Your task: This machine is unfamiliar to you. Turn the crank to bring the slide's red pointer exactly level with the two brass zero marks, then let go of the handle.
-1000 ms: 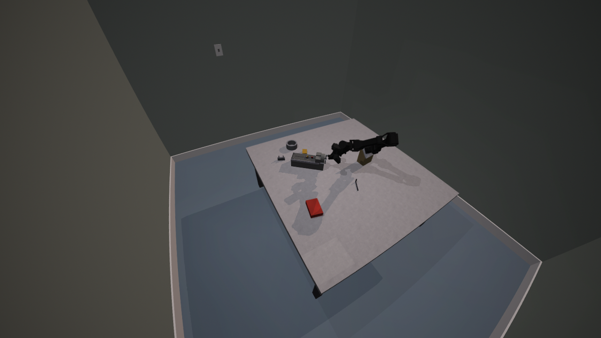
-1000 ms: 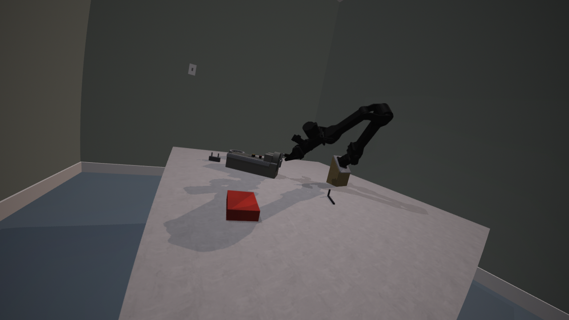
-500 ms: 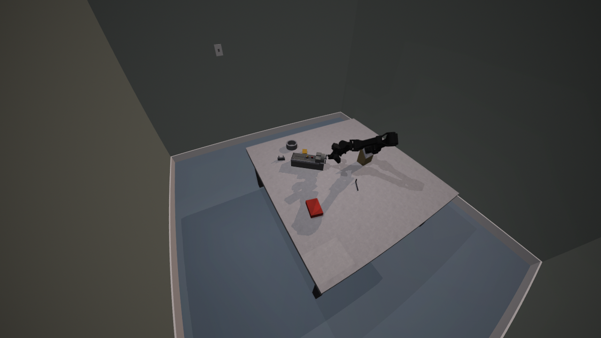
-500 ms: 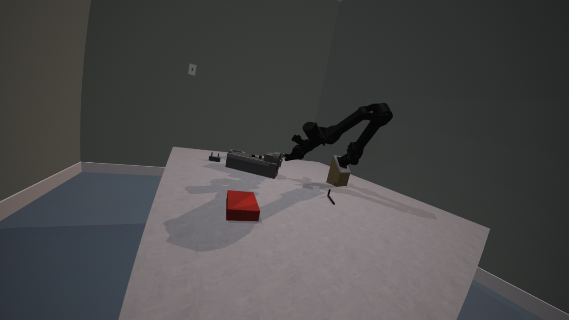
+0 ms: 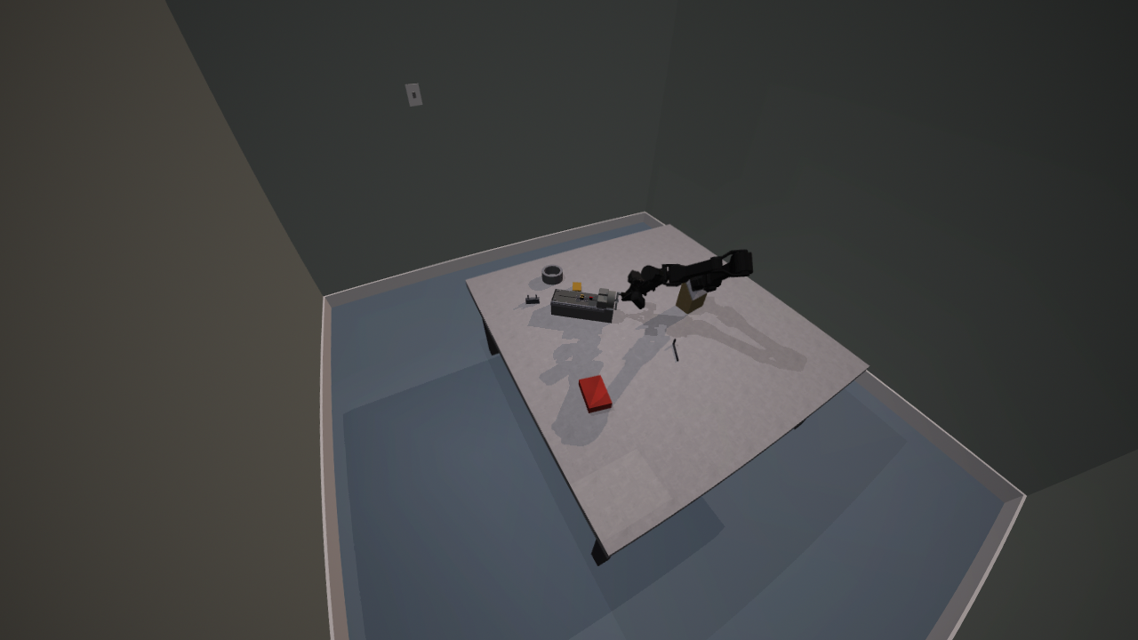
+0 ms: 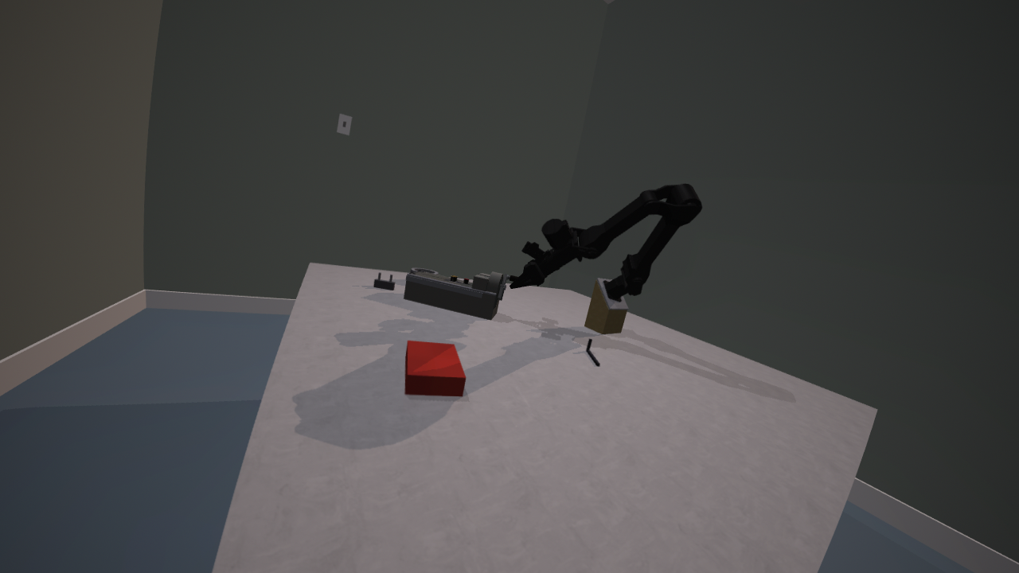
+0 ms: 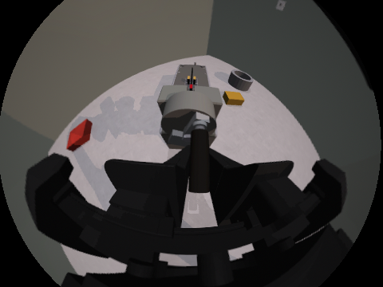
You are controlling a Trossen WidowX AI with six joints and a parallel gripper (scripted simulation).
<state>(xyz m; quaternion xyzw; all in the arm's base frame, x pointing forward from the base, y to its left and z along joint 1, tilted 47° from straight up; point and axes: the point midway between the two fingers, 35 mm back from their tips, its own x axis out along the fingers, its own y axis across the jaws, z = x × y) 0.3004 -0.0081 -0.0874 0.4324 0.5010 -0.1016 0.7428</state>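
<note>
My gripper tip is now 110 mm short of the red pointer, 70 mm to the left of it and 10 mm above it. Round my gripper tip: black crank handle (30 mm above, 10 mm to the left, 10 mm behind); yellow block (230 mm to the right, 90 mm ahead, 80 mm below); black bent key (260 mm to the left, 100 mm behind, 80 mm below).
</note>
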